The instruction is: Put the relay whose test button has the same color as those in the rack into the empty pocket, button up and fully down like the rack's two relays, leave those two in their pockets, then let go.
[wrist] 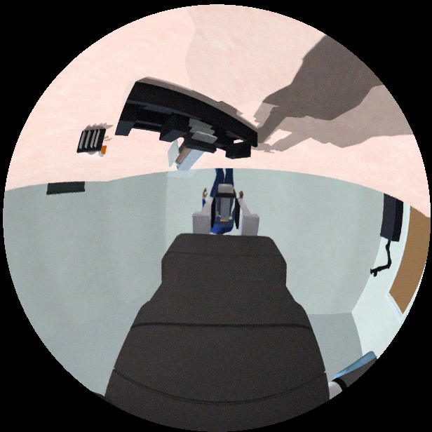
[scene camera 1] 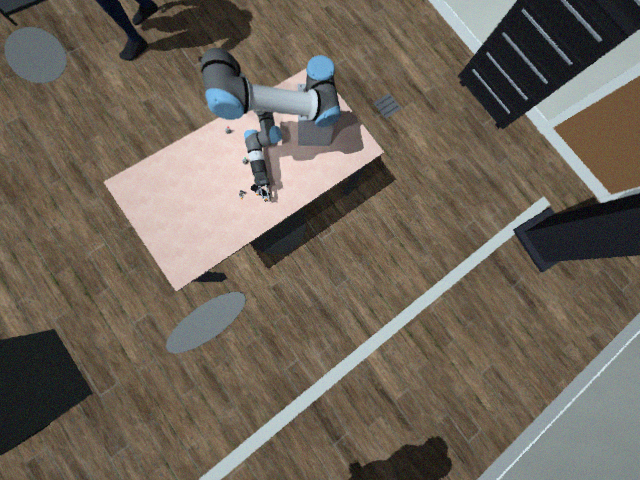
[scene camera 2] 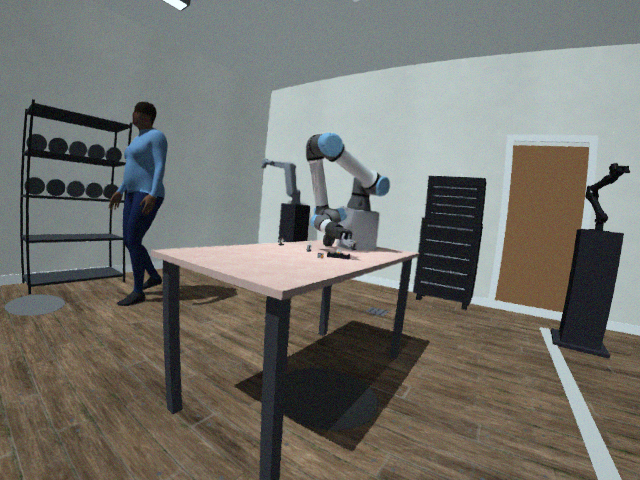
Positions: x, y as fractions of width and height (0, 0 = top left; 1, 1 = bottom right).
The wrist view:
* gripper: 0.52, 0.48
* orange-button relay: 0.42, 0.37
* black rack: 0.34, 0.25
